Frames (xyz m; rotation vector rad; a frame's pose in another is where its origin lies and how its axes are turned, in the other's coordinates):
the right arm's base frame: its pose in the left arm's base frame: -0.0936 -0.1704 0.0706 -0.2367 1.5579 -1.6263
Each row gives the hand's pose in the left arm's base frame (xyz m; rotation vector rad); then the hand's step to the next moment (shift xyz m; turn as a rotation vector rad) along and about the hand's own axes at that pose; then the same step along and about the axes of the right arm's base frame.
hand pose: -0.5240 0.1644 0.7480 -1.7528 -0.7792 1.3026
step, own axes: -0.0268 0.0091 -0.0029 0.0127 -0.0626 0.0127
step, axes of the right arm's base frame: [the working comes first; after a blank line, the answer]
step, axes of the left arm's base frame: -0.0046 -0.0276 0.0050 -0.0096 0.0444 0.0467

0.0193 -0.0102 0.0182 -0.0427 -0.0397 -0.0290
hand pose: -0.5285 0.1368 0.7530 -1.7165 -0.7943 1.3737
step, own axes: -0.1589 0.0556 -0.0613 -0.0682 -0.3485 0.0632
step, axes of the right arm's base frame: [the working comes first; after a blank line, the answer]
step, axes of the left arm's base frame: 0.0249 -0.1738 0.0357 -0.0764 0.1280 0.3284

0.0865 -0.0447 0.1504 -0.1716 -0.3081 -0.0755
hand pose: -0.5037 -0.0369 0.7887 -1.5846 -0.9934 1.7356
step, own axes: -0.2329 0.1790 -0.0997 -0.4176 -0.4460 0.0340
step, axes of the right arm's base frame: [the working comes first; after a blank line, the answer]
step, axes of the left arm's base frame: 0.1393 -0.2764 -0.0206 -0.0102 -0.1009 0.6035

0.1070 0.0411 0.2882 -0.1710 -0.5555 0.1914
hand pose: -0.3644 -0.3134 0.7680 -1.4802 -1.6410 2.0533
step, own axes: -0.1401 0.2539 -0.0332 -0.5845 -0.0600 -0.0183
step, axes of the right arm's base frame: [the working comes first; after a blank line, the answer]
step, axes of the left arm's base frame: 0.2096 -0.1662 -0.1168 0.2862 -0.3239 0.3985

0.0285 0.1724 0.2338 -0.1226 -0.2747 0.5051
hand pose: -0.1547 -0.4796 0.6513 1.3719 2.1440 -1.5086
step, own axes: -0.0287 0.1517 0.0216 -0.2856 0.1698 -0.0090
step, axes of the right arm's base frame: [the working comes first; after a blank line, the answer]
step, axes of the left arm's base frame: 0.1238 -0.0253 -0.0912 0.2910 -0.1466 0.0656

-0.0230 0.1316 0.0804 -0.1092 0.0479 0.3103
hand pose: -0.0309 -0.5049 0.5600 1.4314 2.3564 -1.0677
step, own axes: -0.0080 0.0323 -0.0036 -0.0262 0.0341 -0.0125
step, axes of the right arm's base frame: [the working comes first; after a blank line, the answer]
step, axes of the left arm's base frame: 0.0317 0.0057 -0.0090 0.0444 -0.0006 0.0056

-0.0199 0.0226 0.0147 -0.0294 0.0143 0.0306
